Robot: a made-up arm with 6 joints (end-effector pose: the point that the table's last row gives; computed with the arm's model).
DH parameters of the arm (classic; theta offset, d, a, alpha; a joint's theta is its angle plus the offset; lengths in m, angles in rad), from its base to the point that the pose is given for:
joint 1: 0 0.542 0 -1.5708
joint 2: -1.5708 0 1.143 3.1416
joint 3: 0 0 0 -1.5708
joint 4: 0 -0.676 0 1.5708
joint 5: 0 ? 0 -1.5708
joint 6: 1.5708 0 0 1.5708
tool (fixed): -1.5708 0 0 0
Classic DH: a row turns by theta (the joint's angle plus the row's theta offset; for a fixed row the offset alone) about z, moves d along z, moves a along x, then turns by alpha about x.
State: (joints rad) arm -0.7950 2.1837 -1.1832 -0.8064 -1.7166 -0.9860
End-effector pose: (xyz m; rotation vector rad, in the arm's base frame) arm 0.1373 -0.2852 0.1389 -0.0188 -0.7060 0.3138
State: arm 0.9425 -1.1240 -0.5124 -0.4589 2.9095 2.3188
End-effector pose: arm -0.1520 -0.4334 1.3707 0.6699 -0.1930 -2.1040
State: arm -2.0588 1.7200 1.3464 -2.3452 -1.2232 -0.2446
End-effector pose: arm -0.7163 -1.5686 0.0275 1.8452 -1.4729 0.0881
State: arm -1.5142 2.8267 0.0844 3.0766 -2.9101 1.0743
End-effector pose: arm 0.1315 0.2730 -0.8164 1.4312 -1.5288 -0.7956
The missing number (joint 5, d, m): 0.147
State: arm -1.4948 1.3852 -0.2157 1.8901 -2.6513 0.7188
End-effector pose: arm 0.1403 -1.2354 0.0730 -0.0286 -1.9530 -0.5091
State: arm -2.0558 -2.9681 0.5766 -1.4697 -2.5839 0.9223
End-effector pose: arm 0.3955 0.7823 -0.7145 -2.2498 1.7944 -0.9224
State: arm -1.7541 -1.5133 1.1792 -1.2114 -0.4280 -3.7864
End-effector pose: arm 0.2573 1.6714 1.0251 2.1109 0.6356 1.1130
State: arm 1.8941 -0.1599 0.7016 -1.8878 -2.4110 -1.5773
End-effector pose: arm -0.1592 0.3308 2.0924 1.6886 -2.2018 -1.3336
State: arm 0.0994 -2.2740 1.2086 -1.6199 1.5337 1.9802
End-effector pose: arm -1.5511 -0.1474 -0.2849 2.2210 -2.1193 -0.0330
